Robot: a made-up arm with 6 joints.
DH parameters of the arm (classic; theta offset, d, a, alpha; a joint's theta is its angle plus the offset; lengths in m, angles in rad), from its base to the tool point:
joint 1: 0 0.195 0 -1.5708
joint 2: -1.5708 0 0.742 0
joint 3: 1.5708 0.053 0 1.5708
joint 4: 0 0.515 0 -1.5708
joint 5: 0 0 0 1.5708
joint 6: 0 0.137 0 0
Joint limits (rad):
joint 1: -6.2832..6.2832
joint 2: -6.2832..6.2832
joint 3: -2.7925..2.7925
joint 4: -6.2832..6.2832
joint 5: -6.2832..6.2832
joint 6: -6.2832..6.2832
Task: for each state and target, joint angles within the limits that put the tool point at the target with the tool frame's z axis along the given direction. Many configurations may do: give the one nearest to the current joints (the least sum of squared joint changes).
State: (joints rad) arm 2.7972 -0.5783 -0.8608 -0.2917 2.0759 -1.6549
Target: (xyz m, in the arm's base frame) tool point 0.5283 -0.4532 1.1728 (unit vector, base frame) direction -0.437 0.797 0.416
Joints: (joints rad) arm 2.4438 -0.5432 -0.4398 -0.3842 2.0649 -1.6549
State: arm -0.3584 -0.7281 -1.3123 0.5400 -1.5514 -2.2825
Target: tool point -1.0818 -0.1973 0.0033 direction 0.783 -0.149 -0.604
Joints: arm 0.1918 -1.4243 -0.5820 0.3310 -2.0002 -2.2825
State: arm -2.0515 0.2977 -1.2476 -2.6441 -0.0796 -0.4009
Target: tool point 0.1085 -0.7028 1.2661 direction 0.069 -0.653 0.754
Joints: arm -1.4961 0.9128 -0.8507 -3.1086 -0.6545 -0.4009
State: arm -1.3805 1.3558 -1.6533 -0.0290 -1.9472 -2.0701
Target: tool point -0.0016 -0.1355 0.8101 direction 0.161 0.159 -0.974
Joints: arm -2.0598 0.8955 -1.8806 -0.0723 -1.9374 -2.0701
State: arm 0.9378 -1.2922 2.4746 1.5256 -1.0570 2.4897
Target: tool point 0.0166 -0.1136 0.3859 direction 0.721 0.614 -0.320
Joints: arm 1.4269 -1.3248 2.7904 2.1316 -0.8314 2.4897
